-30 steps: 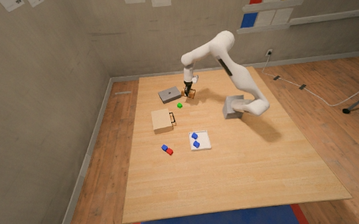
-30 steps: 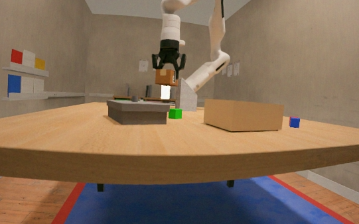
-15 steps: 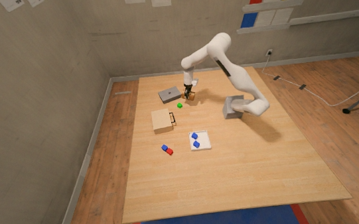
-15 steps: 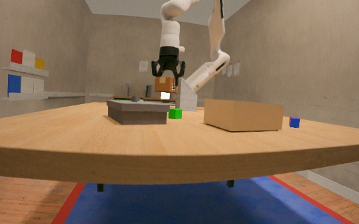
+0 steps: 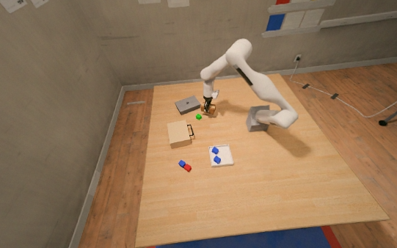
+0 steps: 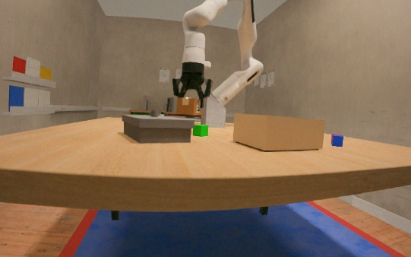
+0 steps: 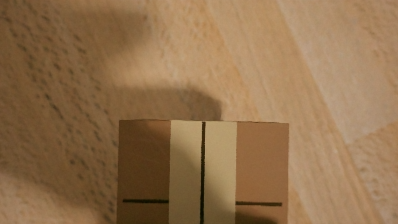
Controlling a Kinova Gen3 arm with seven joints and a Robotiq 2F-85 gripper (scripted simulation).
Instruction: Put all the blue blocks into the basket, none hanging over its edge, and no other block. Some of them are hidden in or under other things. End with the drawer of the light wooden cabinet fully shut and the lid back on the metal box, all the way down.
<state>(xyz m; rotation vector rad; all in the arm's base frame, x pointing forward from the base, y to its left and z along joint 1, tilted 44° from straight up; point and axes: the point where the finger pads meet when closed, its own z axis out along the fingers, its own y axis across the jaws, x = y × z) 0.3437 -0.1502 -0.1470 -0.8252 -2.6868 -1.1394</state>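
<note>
Now: hand 8 cm short of the green block, 2 cm to the right of it and 8 cm above it. The rest, counted from my hand: brown cardboard box right at my hand; then grey lid 15 cm ahead, 13 cm to the right, 4 cm below; then metal box 15 cm ahead, 13 cm to the right, 7 cm below.
</note>
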